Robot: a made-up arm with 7 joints.
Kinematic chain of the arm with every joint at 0, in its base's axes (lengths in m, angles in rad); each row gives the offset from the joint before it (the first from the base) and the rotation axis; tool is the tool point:
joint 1: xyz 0 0 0.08 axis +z
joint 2: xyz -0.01 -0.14 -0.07 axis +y
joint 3: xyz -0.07 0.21 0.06 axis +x
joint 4: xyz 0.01 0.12 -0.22 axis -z
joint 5: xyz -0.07 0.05 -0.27 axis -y
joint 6: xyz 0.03 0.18 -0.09 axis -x
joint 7: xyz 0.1 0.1 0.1 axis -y
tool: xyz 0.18 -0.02 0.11
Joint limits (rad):
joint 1: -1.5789..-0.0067
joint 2: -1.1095..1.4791
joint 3: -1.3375..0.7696
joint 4: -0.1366..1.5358
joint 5: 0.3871..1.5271
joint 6: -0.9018..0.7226
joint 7: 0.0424..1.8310
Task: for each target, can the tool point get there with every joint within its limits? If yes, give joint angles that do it. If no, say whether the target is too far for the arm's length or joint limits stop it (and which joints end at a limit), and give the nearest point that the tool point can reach.
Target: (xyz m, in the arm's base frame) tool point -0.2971 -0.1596 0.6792
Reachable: no: joint limits stop it (at a limit: joint 1, joint 2, joint 3, joint 4, joint 5, joint 6) | nearest point -0.2723 -0.1564 0.3757 | short by 0.305 m
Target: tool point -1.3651 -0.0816 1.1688
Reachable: no: too far | nearest point -0.6352 -0.0068 0.2904 | short by 1.145 m
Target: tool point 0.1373 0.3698 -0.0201
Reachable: yes | joints -0.6055 0.6949 0.0969 0.3721 0.9594 -0.5315 0.2797
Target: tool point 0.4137 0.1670 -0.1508
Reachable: yes | joints -0.5746 -0.4937 -0.2316 1.3616 1.0166 -0.1457 0.9804
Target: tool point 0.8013 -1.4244 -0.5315
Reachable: no: too far | nearest point 0.3939 -0.5747 -0.2552 | short by 0.982 m
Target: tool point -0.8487 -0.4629 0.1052
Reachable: no: joint limits stop it (at a limit: joint 1, joint 3, joint 4, joint 5, joint 6, joint 7) | nearest point -0.6478 -0.2948 0.0824 | short by 0.263 m
